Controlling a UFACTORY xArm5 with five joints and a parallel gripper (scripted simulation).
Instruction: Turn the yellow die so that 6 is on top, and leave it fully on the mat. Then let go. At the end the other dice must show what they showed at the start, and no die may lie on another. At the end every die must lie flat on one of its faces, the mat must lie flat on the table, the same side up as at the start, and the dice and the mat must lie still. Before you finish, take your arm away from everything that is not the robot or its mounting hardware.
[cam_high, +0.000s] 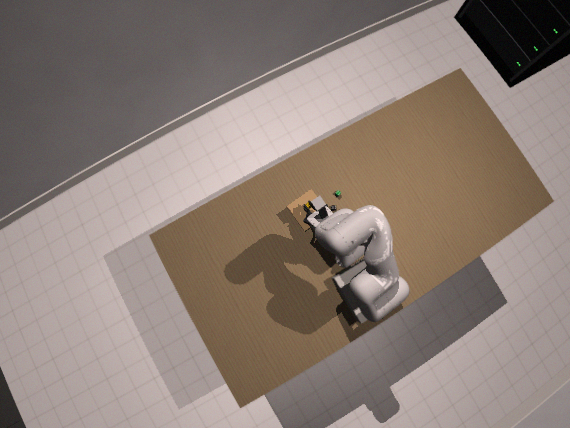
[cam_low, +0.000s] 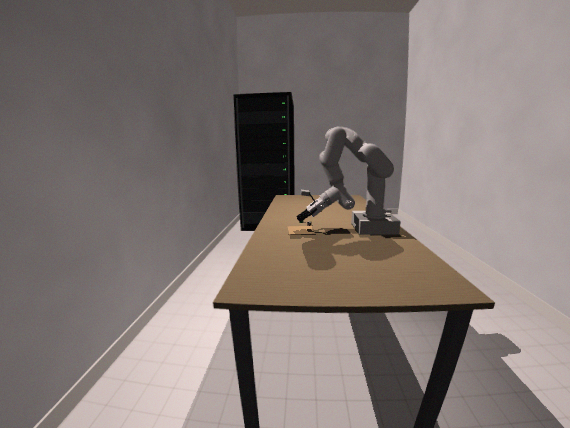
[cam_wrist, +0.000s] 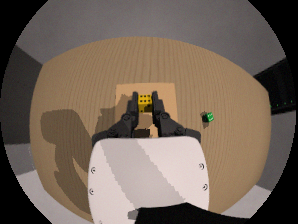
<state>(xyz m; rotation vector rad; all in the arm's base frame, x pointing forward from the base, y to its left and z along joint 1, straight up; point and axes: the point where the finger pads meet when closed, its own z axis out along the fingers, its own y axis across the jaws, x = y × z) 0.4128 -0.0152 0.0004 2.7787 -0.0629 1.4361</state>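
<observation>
My hand is 80 mm above the tan mat. The rest, counted from my hand: green die: 20 mm behind, 160 mm to the right, 70 mm below; black die: 60 mm behind, 100 mm to the right, 70 mm below; yellow die: 10 mm ahead, 10 mm below.
</observation>
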